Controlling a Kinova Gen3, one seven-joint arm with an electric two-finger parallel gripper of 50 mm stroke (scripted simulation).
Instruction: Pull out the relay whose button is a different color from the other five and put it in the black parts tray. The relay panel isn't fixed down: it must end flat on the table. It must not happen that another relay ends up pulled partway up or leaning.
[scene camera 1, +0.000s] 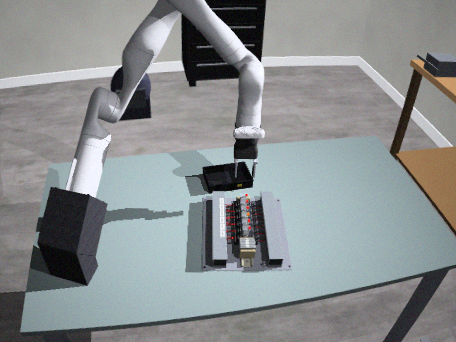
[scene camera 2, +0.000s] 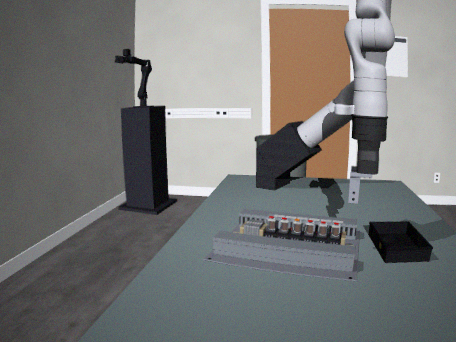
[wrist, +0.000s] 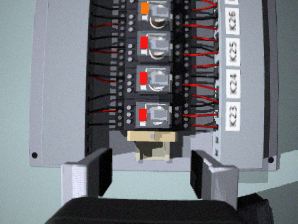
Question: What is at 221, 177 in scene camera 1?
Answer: A black parts tray.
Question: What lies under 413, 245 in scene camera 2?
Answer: A black parts tray.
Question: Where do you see the gripper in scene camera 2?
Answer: At 353, 199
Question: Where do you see the gripper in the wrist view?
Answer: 151, 166
